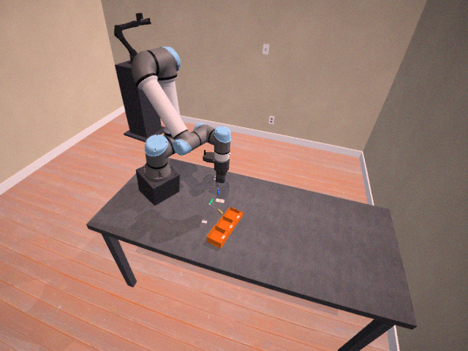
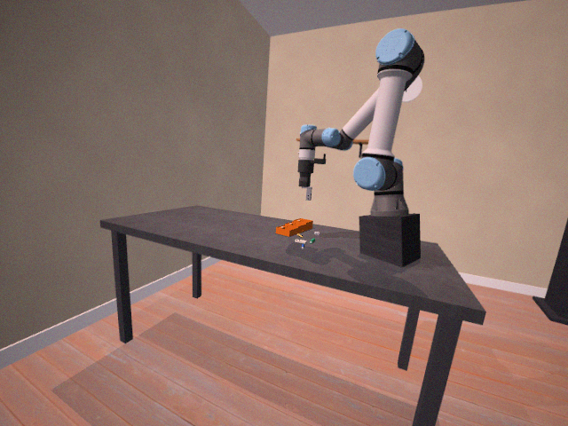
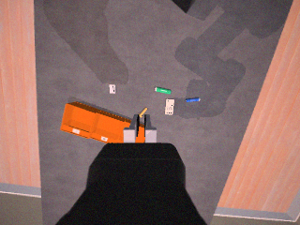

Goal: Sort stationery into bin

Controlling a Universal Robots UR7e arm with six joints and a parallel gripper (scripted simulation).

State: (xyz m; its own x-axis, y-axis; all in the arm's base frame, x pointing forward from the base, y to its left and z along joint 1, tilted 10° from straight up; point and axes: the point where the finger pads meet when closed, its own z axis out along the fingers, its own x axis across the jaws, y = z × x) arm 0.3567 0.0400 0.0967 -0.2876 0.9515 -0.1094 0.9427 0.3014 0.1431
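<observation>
The orange three-part bin lies 11 cm ahead of my hand, 8 cm to the right of it and 18 cm below it. Round my hand: yellow bolt (3 cm ahead, 20 cm below); white domino (2 cm behind, 8 cm to the left, 20 cm below); green marker (6 cm behind, 4 cm to the left, 20 cm below).
</observation>
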